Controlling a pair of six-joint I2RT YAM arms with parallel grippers.
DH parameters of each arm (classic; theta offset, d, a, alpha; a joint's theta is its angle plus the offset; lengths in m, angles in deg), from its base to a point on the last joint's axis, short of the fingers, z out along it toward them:
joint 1: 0 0.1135 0.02 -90
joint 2: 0 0 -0.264 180
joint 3: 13.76 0 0.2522 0
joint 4: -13.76 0 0.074 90
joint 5: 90 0 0 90
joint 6: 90 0.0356 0 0
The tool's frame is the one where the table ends.
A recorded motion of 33 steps. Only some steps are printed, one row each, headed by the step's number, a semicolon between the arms.
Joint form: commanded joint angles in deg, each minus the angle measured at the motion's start. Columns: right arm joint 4, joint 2, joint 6, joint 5, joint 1, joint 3; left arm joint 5, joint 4, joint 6, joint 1, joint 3, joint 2.
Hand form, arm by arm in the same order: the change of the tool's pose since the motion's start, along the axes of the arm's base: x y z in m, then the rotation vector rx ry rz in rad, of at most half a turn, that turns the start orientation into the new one. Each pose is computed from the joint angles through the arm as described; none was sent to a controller.
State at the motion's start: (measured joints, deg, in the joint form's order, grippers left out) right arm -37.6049 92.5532 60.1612 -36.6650 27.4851 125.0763; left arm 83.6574 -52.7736 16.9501 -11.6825 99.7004 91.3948
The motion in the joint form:
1: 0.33 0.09 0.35 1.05 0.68 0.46; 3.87 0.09 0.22 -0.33 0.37 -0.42
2: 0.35 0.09 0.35 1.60 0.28 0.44; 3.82 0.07 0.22 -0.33 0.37 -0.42
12: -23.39 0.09 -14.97 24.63 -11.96 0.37; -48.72 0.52 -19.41 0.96 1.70 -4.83
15: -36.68 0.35 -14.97 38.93 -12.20 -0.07; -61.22 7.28 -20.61 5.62 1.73 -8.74
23: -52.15 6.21 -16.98 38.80 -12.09 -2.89; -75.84 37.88 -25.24 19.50 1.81 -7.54
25: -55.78 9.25 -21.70 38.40 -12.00 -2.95; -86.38 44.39 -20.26 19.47 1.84 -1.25
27: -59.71 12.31 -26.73 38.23 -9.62 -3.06; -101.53 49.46 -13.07 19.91 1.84 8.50
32: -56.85 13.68 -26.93 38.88 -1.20 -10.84; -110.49 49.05 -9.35 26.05 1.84 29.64
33: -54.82 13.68 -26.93 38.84 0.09 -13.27; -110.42 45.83 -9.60 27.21 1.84 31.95
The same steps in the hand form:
1: -0.0019 0.0025 0.0023 0.0070 -0.0060 -0.0068; -0.0047 -0.0011 0.0058 -0.0497 -0.0092 -0.0545
2: -0.0004 0.0006 0.0022 0.0063 -0.0064 -0.0234; -0.0047 -0.0011 0.0057 -0.0490 -0.0090 -0.0539
12: 0.0249 -0.0733 -0.0415 -0.4371 0.1383 -0.5470; -0.0037 0.0213 0.0175 0.4445 0.1006 0.7674
15: 0.0167 -0.0860 -0.0659 -0.6797 0.3205 -0.7263; -0.0108 0.0540 0.0453 0.4307 -0.0445 1.0834
23: 0.0309 -0.0814 -0.1240 -0.9541 0.6332 -0.5797; 0.0118 0.1368 0.0951 0.1483 -0.3797 1.6699
25: 0.0401 -0.0781 -0.1420 -1.0622 0.6765 -0.4762; 0.0528 0.1488 0.0729 0.2502 -0.4402 1.8400
27: 0.0439 -0.0630 -0.1602 -1.1822 0.6966 -0.3255; 0.1084 0.1690 0.0199 0.5106 -0.4365 2.0570
32: 0.0372 -0.0141 -0.1993 -1.2986 0.6835 -0.1627; 0.1824 0.2393 -0.1448 1.0120 -0.1458 2.1082
33: 0.0364 -0.0059 -0.2094 -1.3093 0.6742 -0.1411; 0.1827 0.2499 -0.1697 1.0940 -0.0607 2.0732

